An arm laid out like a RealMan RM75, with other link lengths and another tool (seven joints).
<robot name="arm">
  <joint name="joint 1" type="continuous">
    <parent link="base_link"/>
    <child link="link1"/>
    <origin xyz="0 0 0.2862"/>
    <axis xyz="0 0 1"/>
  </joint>
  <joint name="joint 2" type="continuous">
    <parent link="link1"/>
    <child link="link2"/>
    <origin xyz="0 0 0" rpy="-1.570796 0 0"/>
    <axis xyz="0 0 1"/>
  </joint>
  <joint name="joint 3" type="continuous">
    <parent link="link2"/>
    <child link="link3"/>
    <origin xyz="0 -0.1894 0" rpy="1.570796 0 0"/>
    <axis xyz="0 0 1"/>
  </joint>
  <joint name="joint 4" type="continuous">
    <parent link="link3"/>
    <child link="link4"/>
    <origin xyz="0 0 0" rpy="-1.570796 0 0"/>
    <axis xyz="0 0 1"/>
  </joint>
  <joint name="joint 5" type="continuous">
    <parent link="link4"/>
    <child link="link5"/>
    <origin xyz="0 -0.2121 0" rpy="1.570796 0 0"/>
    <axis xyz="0 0 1"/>
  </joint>
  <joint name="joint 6" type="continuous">
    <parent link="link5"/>
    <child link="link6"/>
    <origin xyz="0 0 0" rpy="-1.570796 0 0"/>
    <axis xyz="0 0 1"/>
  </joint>
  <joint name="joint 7" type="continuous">
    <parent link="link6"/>
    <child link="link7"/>
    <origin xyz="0 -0.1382 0" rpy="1.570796 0 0"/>
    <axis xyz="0 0 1"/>
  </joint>
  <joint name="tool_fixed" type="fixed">
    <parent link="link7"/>
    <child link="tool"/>
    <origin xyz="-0.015 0.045 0.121" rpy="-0.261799 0 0.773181"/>
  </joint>
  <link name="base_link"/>
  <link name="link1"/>
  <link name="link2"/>
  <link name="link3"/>
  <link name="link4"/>
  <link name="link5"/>
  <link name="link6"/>
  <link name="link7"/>
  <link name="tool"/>
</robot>
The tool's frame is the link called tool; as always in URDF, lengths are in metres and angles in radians. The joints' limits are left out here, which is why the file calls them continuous.
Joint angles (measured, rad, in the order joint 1, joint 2, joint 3, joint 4, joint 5, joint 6, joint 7), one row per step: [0.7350 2.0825 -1.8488 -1.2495 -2.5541 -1.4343 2.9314]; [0.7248 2.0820 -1.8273 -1.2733 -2.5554 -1.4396 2.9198]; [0.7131 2.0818 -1.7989 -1.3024 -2.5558 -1.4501 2.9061]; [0.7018 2.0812 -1.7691 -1.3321 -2.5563 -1.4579 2.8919]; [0.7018 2.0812 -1.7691 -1.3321 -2.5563 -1.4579 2.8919]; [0.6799 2.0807 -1.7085 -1.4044 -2.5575 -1.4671 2.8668]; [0.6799 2.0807 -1.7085 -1.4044 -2.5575 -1.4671 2.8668]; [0.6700 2.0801 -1.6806 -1.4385 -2.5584 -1.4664 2.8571]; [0.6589 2.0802 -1.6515 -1.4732 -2.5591 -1.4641 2.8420]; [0.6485 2.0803 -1.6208 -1.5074 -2.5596 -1.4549 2.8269]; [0.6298 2.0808 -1.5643 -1.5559 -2.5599 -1.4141 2.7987]
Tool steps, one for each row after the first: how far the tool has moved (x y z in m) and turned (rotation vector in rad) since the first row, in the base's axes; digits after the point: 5 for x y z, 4 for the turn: [-0.00514 0.00337 0.00384 0.0097 0.0186 0.0069]; [-0.01126 0.00709 0.00919 0.0209 0.0405 0.0127]; [-0.01766 0.01195 0.01518 0.0359 0.0637 0.0208]; [-0.01766 0.01195 0.01518 0.0359 0.0637 0.0208]; [-0.03445 0.02421 0.02930 0.0788 0.1176 0.0498]; [-0.03445 0.02421 0.02930 0.0788 0.1176 0.0498]; [-0.04246 0.03116 0.03675 0.1052 0.1434 0.0654]; [-0.05024 0.03821 0.04491 0.1318 0.1692 0.0854]; [-0.05881 0.04694 0.05400 0.1654 0.1978 0.1085]; [-0.07336 0.06685 0.07174 0.2425 0.2531 0.1514]
